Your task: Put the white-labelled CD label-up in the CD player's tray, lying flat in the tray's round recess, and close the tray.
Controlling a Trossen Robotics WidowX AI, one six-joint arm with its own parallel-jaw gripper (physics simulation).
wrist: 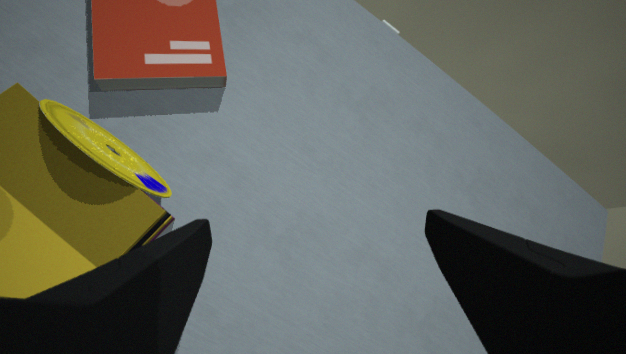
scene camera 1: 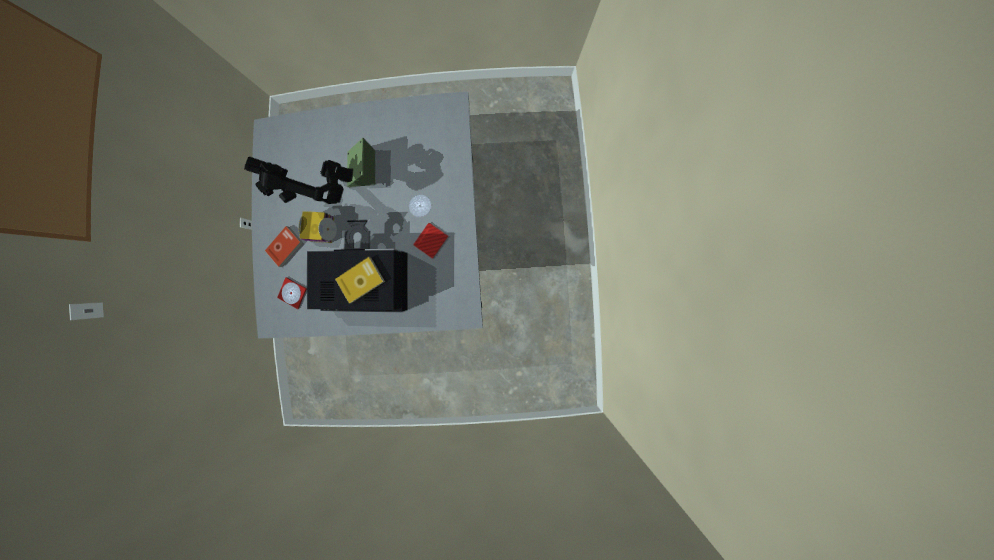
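Pixels of known places: gripper, fingertip midpoint: [wrist: 319, 226] [scene camera 1: 279, 190]; arm's base, link origin: [scene camera 1: 350, 175].
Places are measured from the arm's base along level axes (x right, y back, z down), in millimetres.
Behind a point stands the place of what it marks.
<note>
The black CD player [scene camera 1: 322, 269] {x -5, y -508, z -150 mm} stands at the table's lower edge in the scene view. Its tray [scene camera 1: 357, 247] {x -133, y -391, z -78 mm} sticks out toward the arm, and I make out no disc in it. A grey disc [scene camera 1: 328, 228] [wrist: 100, 142] is tilted over the edge of a yellow case [scene camera 1: 310, 226] {x 156, y -295, z -50 mm} [wrist: 25, 150] {x 182, y -317, z -50 mm}; in the wrist view its face looks shiny, with a blue patch. A pale disc [scene camera 1: 420, 205] {x -388, y -122, z 42 mm} lies on the table, and another [scene camera 1: 291, 287] {x 299, y -626, z 32 mm} lies on a red case. I cannot tell which is white-labelled. My gripper [scene camera 1: 275, 194] {x 243, y -151, z -188 mm} [wrist: 319, 226] {x 243, y -151, z -188 mm} is open and empty, above the table beside the yellow case.
An orange case [scene camera 1: 278, 253] {x 390, y -446, z 19 mm} [wrist: 155, 30] {x 344, y -379, z 19 mm} lies near the left edge of the table [scene camera 1: 431, 125] {x -394, y 325, z 43 mm} [wrist: 320, 150] {x 384, y -155, z 43 mm}. A second yellow case [scene camera 1: 370, 271] {x -257, y -497, z -174 mm} lies on the player. A red striped case [scene camera 1: 431, 240] {x -470, y -309, z 33 mm} lies right of the tray. A green box [scene camera 1: 361, 166] {x -108, y 15, z -92 mm} stands beside the arm's base.
</note>
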